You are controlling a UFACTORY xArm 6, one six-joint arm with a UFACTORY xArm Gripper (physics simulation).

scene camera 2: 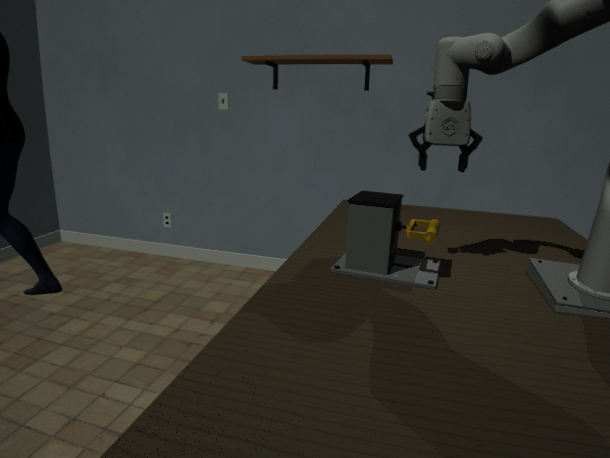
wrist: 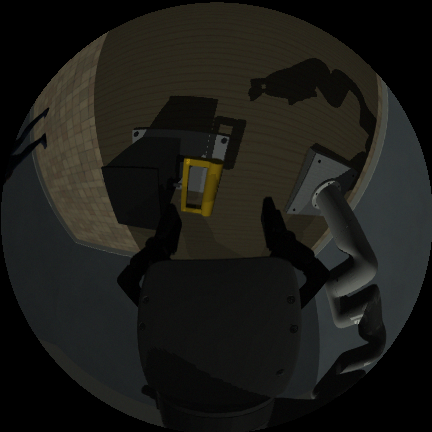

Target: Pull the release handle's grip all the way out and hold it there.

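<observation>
The release handle's yellow grip (scene camera 2: pixel 432 230) (wrist: pixel 212 189) is a small frame with a thick outer bar. It sticks out sideways on a short dark stem from the right side of a grey box with a black top (scene camera 2: pixel 372 235) (wrist: pixel 135 192). The box stands on a light grey base plate (scene camera 2: pixel 431 277) (wrist: pixel 219 149) on the table. My gripper (scene camera 2: pixel 443 165) (wrist: pixel 219 209) is open and empty. It points down and hangs above the grip, not touching it. In the wrist view the grip shows beyond the fingertips, nearer the left finger.
The arm's own base plate (scene camera 2: pixel 545 285) (wrist: pixel 302 185) stands on the wooden table (scene camera 2: pixel 300 380) (wrist: pixel 200 60) to the right of the box. A wooden shelf (scene camera 2: pixel 317 59) is on the back wall. A dark human figure (scene camera 2: pixel 17 235) is at the far left, on the tiled floor (scene camera 2: pixel 150 300).
</observation>
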